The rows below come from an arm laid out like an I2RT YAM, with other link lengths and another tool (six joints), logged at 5 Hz.
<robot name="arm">
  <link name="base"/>
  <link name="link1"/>
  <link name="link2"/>
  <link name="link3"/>
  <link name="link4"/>
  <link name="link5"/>
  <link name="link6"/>
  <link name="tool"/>
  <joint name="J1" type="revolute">
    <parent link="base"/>
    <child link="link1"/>
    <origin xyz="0 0 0.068" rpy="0 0 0"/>
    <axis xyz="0 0 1"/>
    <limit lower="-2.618" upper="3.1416"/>
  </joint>
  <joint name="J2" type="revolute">
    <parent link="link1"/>
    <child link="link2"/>
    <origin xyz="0.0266 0.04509 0.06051" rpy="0 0 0"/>
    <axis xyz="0 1 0"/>
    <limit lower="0" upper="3.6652"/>
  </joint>
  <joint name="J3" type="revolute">
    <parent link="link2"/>
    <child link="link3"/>
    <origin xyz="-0.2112 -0.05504 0" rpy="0 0 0"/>
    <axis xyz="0 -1 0"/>
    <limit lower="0" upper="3.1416"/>
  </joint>
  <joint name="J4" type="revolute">
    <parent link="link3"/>
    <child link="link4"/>
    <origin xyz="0.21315 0.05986 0.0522" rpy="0 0 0"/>
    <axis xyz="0 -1 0"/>
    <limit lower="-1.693" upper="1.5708"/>
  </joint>
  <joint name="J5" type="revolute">
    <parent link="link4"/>
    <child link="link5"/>
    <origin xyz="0.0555 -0.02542 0.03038" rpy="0 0 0"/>
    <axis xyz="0 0 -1"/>
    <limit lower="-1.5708" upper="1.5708"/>
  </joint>
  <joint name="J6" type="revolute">
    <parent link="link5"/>
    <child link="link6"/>
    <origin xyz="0.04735 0 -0.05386" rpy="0 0 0"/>
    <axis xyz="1 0 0"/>
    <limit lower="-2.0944" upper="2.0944"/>
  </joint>
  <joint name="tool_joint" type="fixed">
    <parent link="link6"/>
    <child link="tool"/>
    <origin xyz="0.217 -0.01 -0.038" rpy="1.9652 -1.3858 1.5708"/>
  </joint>
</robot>
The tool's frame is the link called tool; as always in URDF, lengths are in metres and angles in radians.
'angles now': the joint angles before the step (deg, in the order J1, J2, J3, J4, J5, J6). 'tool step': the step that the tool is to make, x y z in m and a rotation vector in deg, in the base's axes. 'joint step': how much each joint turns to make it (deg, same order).
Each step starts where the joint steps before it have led.
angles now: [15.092 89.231 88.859 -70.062 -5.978 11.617]
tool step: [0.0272 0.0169 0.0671 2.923 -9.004 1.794]
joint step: [1.244 0.306 15.671 -5.944 -0.569 -0.351]
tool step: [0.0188 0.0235 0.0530 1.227 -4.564 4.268]
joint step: [2.506 10.390 25.718 -10.803 -0.735 -1.627]
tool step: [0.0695 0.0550 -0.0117 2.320 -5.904 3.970]
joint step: [3.874 12.067 6.839 11.565 -0.120 -0.036]
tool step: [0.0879 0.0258 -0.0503 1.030 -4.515 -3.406]
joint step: [0.267 12.699 -0.083 17.569 3.064 2.189]
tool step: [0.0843 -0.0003 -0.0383 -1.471 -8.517 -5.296]
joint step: [-0.089 10.640 0.034 17.885 6.992 -0.023]
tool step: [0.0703 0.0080 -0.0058 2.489 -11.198 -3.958]
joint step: [0.019 8.100 0.033 19.323 4.457 0.392]
